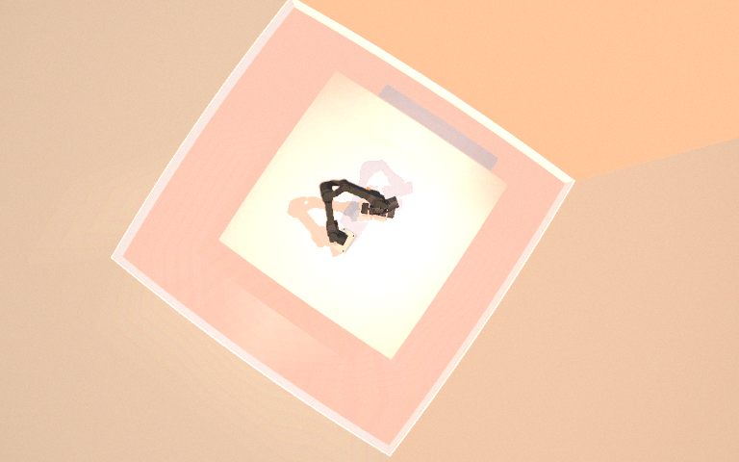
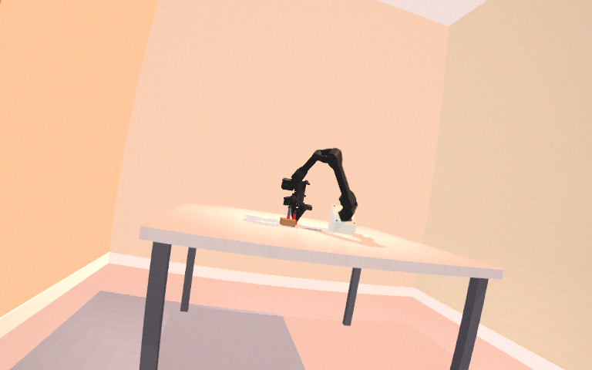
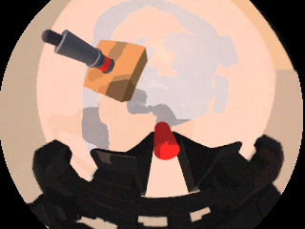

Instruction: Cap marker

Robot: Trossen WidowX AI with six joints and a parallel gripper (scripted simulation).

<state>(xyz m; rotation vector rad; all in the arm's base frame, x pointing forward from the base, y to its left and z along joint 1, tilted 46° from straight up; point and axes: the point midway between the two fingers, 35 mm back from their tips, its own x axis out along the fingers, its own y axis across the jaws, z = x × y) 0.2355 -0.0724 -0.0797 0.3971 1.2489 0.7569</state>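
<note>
The holder block lies 70 mm ahead of my gripper tip and 90 mm to the left of it. From my gripper tip the other things lie so: red cap: 10 mm above.
</note>
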